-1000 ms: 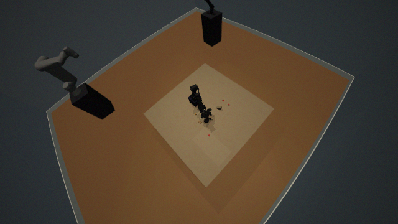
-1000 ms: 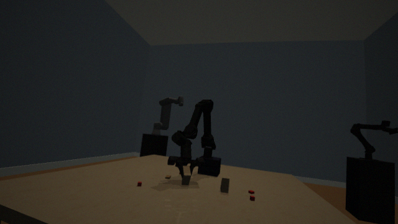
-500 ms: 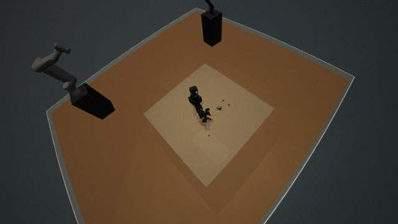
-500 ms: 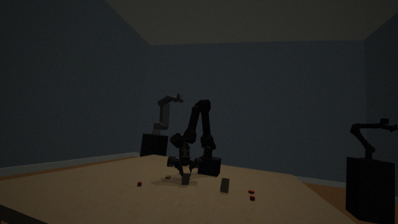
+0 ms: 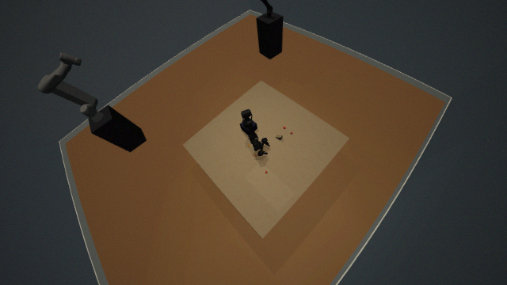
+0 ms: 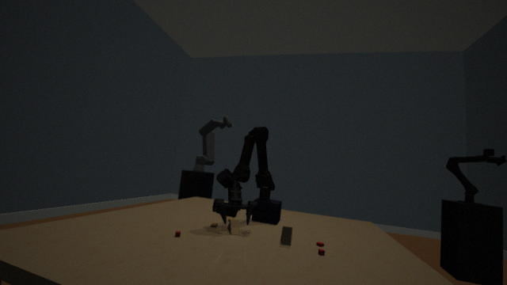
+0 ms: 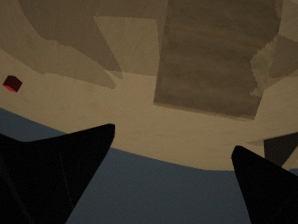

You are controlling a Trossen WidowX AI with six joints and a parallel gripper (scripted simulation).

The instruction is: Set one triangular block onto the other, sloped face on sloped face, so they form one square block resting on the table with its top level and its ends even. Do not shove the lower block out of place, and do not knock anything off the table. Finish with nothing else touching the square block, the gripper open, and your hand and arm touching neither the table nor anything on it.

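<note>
Now: the triangular block 40 mm behind my gripper tip, 30 mm to the right of it and 20 mm below it. Round my gripper tip: tan piece 60 mm behind, 130 mm to the right, 40 mm below.
</note>
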